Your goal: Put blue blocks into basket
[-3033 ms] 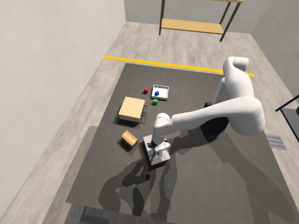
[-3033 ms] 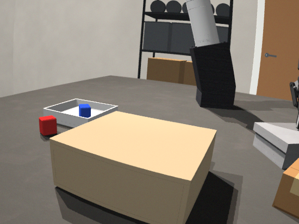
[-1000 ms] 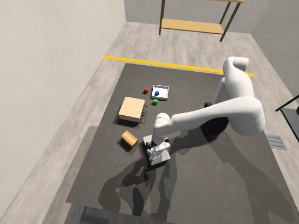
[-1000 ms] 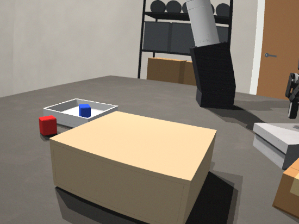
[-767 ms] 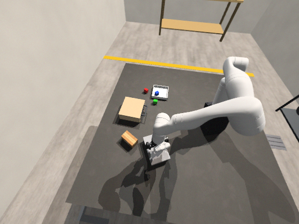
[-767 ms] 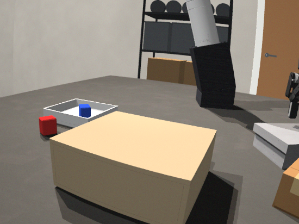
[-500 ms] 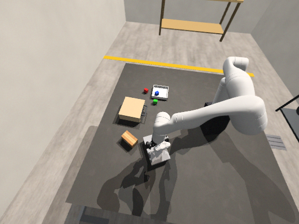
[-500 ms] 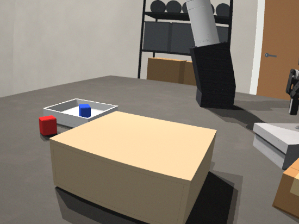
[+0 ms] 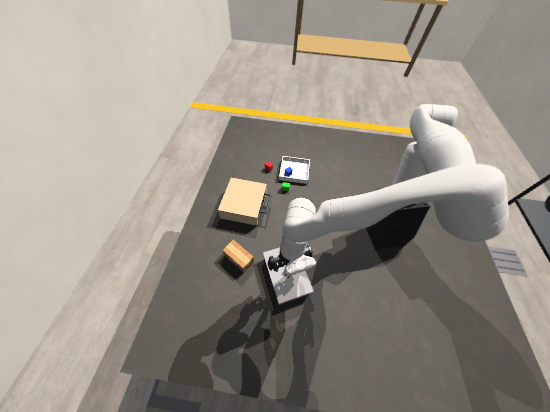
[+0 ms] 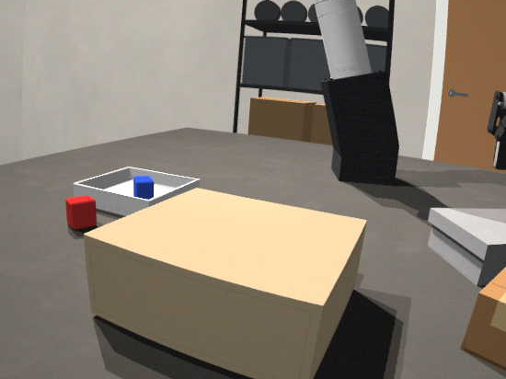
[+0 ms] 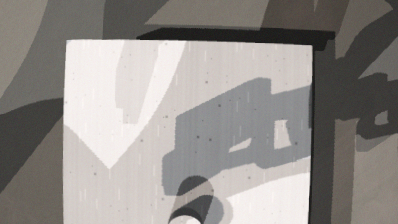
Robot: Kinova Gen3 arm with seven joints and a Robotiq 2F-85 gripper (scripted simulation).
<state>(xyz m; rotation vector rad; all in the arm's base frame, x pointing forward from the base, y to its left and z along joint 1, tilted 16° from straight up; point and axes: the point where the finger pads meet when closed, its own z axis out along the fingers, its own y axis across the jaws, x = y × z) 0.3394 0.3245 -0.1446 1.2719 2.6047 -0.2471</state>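
Now: hand 200 mm short of the brown box and 80 mm above it. The rest, counted from my hand: grey metal box (90 mm below); lid (70 mm below); drawer (260 mm ahead, 240 mm to the right, 90 mm below).
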